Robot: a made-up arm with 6 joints. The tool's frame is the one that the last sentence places.
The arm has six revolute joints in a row. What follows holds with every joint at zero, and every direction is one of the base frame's. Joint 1 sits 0.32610 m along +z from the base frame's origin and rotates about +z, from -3.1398 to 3.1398 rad. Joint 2 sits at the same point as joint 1 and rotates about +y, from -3.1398 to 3.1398 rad. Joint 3 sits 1.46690 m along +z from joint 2 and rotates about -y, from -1.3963 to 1.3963 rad. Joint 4 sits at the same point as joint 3 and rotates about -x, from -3.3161 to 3.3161 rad. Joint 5 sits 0.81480 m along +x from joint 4 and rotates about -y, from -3.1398 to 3.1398 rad. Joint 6 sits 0.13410 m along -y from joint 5 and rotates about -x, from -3.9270 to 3.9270 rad. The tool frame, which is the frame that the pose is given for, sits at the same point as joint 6; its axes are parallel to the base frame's.
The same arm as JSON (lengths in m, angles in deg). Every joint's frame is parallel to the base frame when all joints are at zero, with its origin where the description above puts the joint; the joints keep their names.
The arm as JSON. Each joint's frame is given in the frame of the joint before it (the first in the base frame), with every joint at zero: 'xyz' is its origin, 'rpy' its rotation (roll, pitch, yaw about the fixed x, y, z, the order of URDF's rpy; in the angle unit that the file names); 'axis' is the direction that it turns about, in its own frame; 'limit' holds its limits. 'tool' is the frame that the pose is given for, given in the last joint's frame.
{"units": {"length": "m", "angle": "deg"}, "joints": [{"name": "joint 1", "type": "revolute", "origin": {"xyz": [0.0, 0.0, 0.3261], "rpy": [0.0, 0.0, 0.0]}, "axis": [0.0, 0.0, 1.0], "limit": {"lower": -179.9, "upper": 179.9}}, {"name": "joint 2", "type": "revolute", "origin": {"xyz": [0.0, 0.0, 0.0], "rpy": [0.0, 0.0, 0.0]}, "axis": [0.0, 1.0, 0.0], "limit": {"lower": -179.9, "upper": 179.9}}, {"name": "joint 3", "type": "revolute", "origin": {"xyz": [0.0, 0.0, 1.4669], "rpy": [0.0, 0.0, 0.0]}, "axis": [0.0, -1.0, 0.0], "limit": {"lower": -80.0, "upper": 80.0}}, {"name": "joint 4", "type": "revolute", "origin": {"xyz": [0.0, 0.0, 0.0], "rpy": [0.0, 0.0, 0.0]}, "axis": [-1.0, 0.0, 0.0], "limit": {"lower": -190.0, "upper": 190.0}}, {"name": "joint 5", "type": "revolute", "origin": {"xyz": [0.8148, 0.0, 0.0], "rpy": [0.0, 0.0, 0.0]}, "axis": [0.0, -1.0, 0.0], "limit": {"lower": -179.9, "upper": 179.9}}, {"name": "joint 6", "type": "revolute", "origin": {"xyz": [0.0, -0.1341, 0.0], "rpy": [0.0, 0.0, 0.0]}, "axis": [-1.0, 0.0, 0.0], "limit": {"lower": -225.0, "upper": 225.0}}], "tool": {"origin": {"xyz": [0.0, 0.0, 0.0], "rpy": [0.0, 0.0, 0.0]}}}
